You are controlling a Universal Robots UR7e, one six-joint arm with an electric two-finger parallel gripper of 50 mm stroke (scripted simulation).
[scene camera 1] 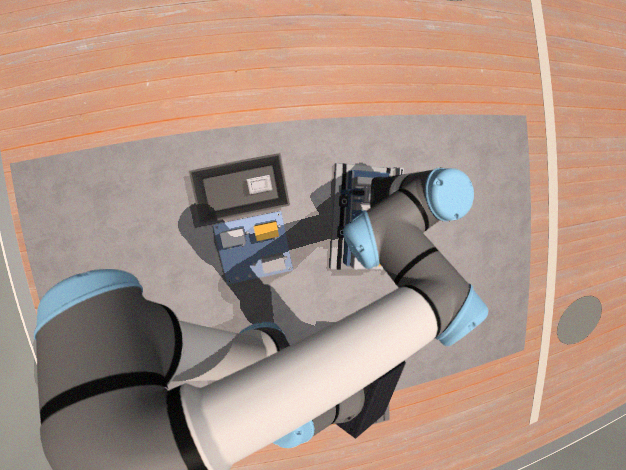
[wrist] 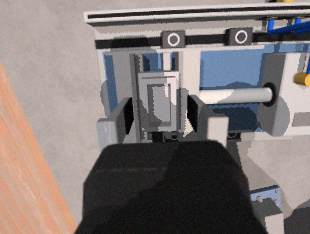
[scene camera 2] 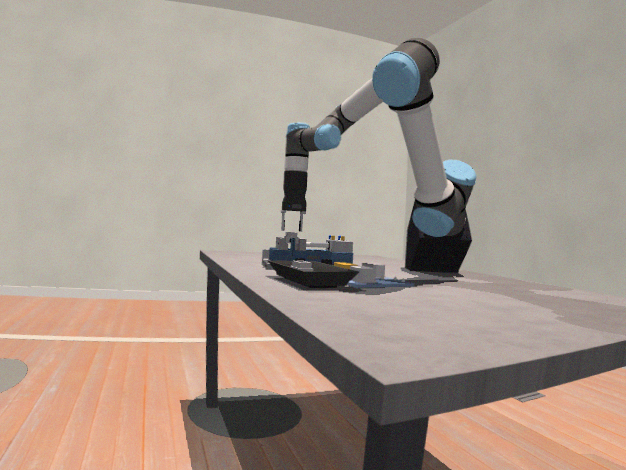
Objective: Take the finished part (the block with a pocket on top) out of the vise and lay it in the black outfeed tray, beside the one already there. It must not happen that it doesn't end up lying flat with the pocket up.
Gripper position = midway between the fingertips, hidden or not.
In view: the gripper (scene camera 2: 291, 231).
The gripper shows as well in the wrist view (wrist: 160, 107).
